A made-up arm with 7 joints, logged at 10 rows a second.
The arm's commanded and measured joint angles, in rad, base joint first. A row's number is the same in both.
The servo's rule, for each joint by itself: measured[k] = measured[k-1] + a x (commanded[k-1-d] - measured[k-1]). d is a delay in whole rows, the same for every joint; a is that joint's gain. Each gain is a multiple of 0.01, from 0.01 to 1. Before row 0 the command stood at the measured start. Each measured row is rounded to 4 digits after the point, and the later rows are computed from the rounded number. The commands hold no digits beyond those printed.
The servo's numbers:
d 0
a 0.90 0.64 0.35 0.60 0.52 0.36 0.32
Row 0, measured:
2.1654 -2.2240 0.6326 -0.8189 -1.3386 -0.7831 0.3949
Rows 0 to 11, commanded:
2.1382 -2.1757 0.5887 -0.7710 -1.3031 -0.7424 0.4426
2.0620 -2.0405 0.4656 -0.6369 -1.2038 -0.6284 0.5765
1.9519 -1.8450 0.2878 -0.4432 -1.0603 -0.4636 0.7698
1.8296 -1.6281 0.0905 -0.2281 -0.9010 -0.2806 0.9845
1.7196 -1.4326 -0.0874 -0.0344 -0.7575 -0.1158 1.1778
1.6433 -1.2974 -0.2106 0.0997 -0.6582 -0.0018 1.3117
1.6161 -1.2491 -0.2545 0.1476 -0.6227 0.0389 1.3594
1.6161 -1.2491 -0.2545 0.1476 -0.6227 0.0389 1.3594
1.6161 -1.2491 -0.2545 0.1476 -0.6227 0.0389 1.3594
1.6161 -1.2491 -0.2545 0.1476 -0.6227 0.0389 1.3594
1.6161 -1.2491 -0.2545 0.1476 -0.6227 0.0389 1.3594
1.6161 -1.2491 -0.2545 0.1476 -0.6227 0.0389 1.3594
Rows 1 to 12, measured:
2.1409 -2.1931 0.6172 -0.7902 -1.3201 -0.7684 0.4102
2.0699 -2.0954 0.5641 -0.6982 -1.2596 -0.7180 0.4634
1.9637 -1.9351 0.4674 -0.5452 -1.1560 -0.6264 0.5614
1.8430 -1.7386 0.3355 -0.3549 -1.0234 -0.5019 0.6968
1.7319 -1.5428 0.1875 -0.1626 -0.8851 -0.3629 0.8507
1.6522 -1.3857 0.0482 -0.0052 -0.7671 -0.2329 0.9982
1.6197 -1.2983 -0.0577 0.0865 -0.6920 -0.1351 1.1138
1.6165 -1.2668 -0.1266 0.1232 -0.6560 -0.0725 1.1924
1.6161 -1.2555 -0.1714 0.1378 -0.6387 -0.0324 1.2458
1.6161 -1.2514 -0.2005 0.1437 -0.6304 -0.0067 1.2822
1.6161 -1.2499 -0.2194 0.1460 -0.6264 0.0097 1.3069
1.6161 -1.2494 -0.2317 0.1470 -0.6245 0.0202 1.3237

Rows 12 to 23, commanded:
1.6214 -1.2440 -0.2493 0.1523 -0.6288 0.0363 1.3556
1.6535 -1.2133 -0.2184 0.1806 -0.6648 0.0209 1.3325
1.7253 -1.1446 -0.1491 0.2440 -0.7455 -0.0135 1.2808
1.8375 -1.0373 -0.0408 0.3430 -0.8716 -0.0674 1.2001
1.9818 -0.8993 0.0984 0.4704 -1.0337 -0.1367 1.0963
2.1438 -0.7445 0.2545 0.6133 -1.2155 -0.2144 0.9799
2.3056 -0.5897 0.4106 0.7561 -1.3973 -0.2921 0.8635
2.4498 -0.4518 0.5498 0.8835 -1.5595 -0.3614 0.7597
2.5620 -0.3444 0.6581 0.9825 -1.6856 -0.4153 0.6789
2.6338 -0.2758 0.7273 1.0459 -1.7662 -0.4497 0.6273
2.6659 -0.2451 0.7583 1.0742 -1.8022 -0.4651 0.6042
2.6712 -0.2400 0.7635 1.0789 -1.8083 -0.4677 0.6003
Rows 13 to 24, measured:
1.6209 -1.2459 -0.2379 0.1502 -0.6267 0.0260 1.3339
1.6502 -1.2250 -0.2311 0.1684 -0.6465 0.0242 1.3335
1.7178 -1.1735 -0.2024 0.2138 -0.6980 0.0106 1.3166
1.8255 -1.0863 -0.1458 0.2913 -0.7883 -0.0175 1.2793
1.9662 -0.9666 -0.0603 0.3988 -0.9159 -0.0604 1.2207
2.1260 -0.8245 0.0499 0.5275 -1.0717 -0.1158 1.1436
2.2876 -0.6742 0.1761 0.6647 -1.2410 -0.1793 1.0540
2.4336 -0.5319 0.3069 0.7960 -1.4066 -0.2449 0.9598
2.5492 -0.4119 0.4298 0.9079 -1.5517 -0.3062 0.8699
2.6253 -0.3248 0.5339 0.9907 -1.6632 -0.3579 0.7923
2.6618 -0.2738 0.6124 1.0408 -1.7355 -0.3965 0.7321
2.6703 -0.2522 0.6653 1.0637 -1.7734 -0.4221 0.6899

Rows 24 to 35, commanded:
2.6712 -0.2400 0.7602 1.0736 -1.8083 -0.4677 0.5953
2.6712 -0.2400 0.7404 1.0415 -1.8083 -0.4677 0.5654
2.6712 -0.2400 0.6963 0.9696 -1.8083 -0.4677 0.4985
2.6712 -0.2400 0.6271 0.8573 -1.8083 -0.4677 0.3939
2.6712 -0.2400 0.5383 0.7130 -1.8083 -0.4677 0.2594
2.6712 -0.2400 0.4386 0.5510 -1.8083 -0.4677 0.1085
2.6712 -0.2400 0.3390 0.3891 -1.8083 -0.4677 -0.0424
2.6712 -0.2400 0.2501 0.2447 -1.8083 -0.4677 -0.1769
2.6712 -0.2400 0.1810 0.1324 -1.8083 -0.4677 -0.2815
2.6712 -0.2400 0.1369 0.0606 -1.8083 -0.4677 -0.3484
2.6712 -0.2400 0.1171 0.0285 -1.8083 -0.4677 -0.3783
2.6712 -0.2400 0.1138 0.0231 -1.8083 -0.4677 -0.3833
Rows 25 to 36, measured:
2.6711 -0.2444 0.6985 1.0696 -1.7915 -0.4385 0.6596
2.6712 -0.2416 0.7132 1.0527 -1.8002 -0.4490 0.6295
2.6712 -0.2406 0.7073 1.0028 -1.8044 -0.4557 0.5876
2.6712 -0.2402 0.6792 0.9155 -1.8064 -0.4600 0.5256
2.6712 -0.2401 0.6299 0.7940 -1.8074 -0.4628 0.4404
2.6712 -0.2400 0.5629 0.6482 -1.8079 -0.4646 0.3342
2.6712 -0.2400 0.4845 0.4927 -1.8081 -0.4657 0.2137
2.6712 -0.2400 0.4025 0.3439 -1.8082 -0.4664 0.0887
2.6712 -0.2400 0.3250 0.2170 -1.8083 -0.4669 -0.0298
2.6712 -0.2400 0.2592 0.1232 -1.8083 -0.4672 -0.1318
2.6712 -0.2400 0.2095 0.0664 -1.8083 -0.4674 -0.2107
2.6712 -0.2400 0.1760 0.0404 -1.8083 -0.4675 -0.2659

